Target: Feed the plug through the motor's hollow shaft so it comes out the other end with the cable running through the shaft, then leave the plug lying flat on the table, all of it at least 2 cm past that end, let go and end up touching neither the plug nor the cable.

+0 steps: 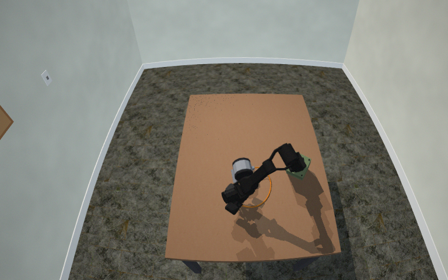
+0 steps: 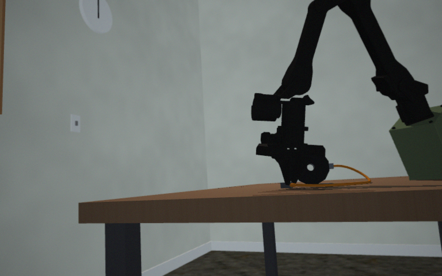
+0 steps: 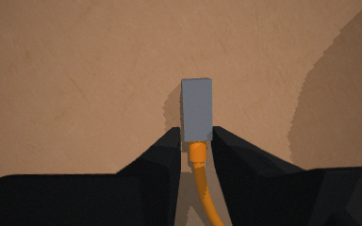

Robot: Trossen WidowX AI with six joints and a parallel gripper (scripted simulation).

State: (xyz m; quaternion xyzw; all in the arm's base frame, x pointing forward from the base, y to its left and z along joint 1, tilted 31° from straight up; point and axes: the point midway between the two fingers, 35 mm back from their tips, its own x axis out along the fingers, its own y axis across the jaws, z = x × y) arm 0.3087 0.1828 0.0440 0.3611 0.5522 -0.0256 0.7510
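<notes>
My gripper is now 5 cm past the grey stub, 21 cm to the left of it and 1 cm below it. The rest, counted from my hand: orange cable 4 cm below; plug 2 cm ahead, 1 cm to the right, 3 cm below.
</notes>
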